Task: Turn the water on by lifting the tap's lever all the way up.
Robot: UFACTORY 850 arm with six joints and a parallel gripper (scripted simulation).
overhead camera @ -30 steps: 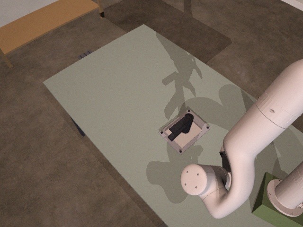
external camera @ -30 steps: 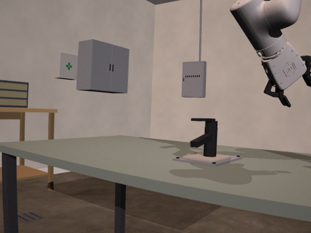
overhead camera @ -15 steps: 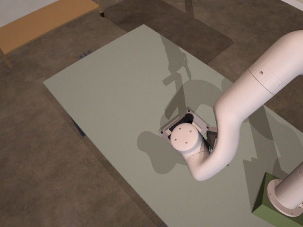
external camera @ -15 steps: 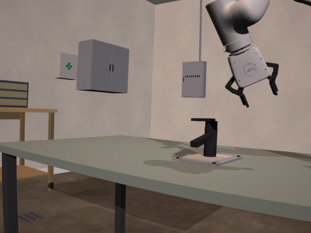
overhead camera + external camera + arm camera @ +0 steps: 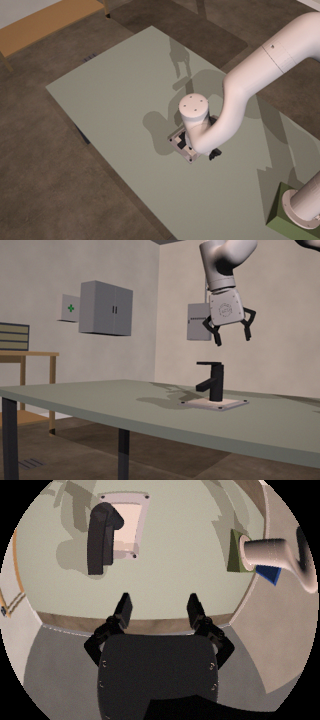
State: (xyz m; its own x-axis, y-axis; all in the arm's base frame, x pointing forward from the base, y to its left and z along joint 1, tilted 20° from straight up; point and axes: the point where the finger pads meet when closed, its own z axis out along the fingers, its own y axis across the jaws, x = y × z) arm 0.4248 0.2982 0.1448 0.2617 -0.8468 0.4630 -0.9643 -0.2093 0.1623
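Now: the lever 12 cm ahead of my hand, 10 cm to the right of it and 8 cm below it. Also, from my hand: plate (12 cm ahead, 13 cm to the right, 22 cm below).
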